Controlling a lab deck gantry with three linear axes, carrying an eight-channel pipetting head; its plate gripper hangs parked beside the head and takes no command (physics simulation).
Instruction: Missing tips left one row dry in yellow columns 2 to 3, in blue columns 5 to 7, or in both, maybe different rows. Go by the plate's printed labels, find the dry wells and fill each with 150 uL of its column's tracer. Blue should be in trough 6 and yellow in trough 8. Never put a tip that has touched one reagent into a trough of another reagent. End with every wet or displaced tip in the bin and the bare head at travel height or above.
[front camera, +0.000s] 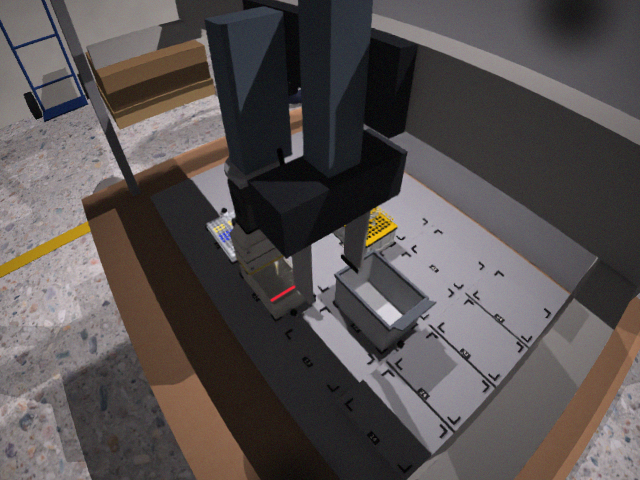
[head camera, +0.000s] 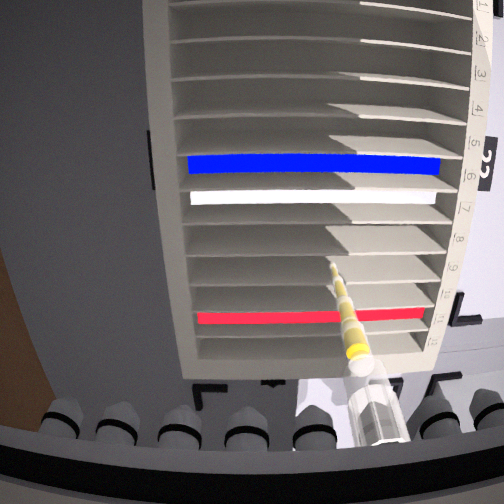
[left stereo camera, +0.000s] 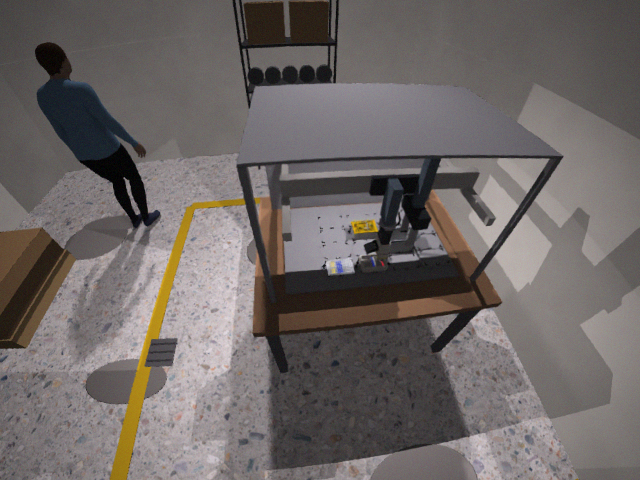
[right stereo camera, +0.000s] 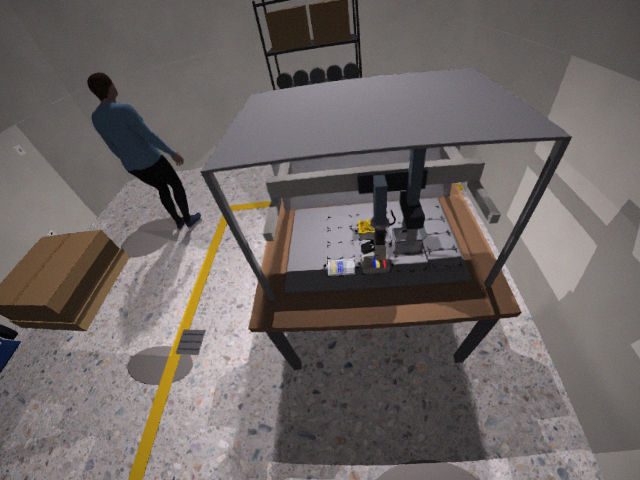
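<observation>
In the head view one channel, sixth from the left, carries a clear tip (head camera: 345, 310) with yellow liquid; the other channels are bare. Its lower end appears over the reservoir (head camera: 175, 250) (front camera: 281, 308), around trough 9; its depth is unclear. Blue liquid (head camera: 314, 164) lies in trough 6; no yellow shows in trough 8. The well plate (front camera: 221, 235) (left stereo camera: 339, 267) (right stereo camera: 340, 267) shows yellow and blue wells, too small to tell dry ones. A yellow tip rack (front camera: 383, 227) (left stereo camera: 364, 226) stands behind. The grey bin (front camera: 356, 310) is open-topped. My parked plate gripper (front camera: 330, 266) hangs open, its paddles apart.
White liquid (head camera: 313, 197) lies in trough 7 and red liquid (head camera: 270, 317) in trough 11. The bin stands close beside the gripper's paddles in the front view. A person (left stereo camera: 82, 121) (right stereo camera: 129, 134) stands on the floor left of the bench.
</observation>
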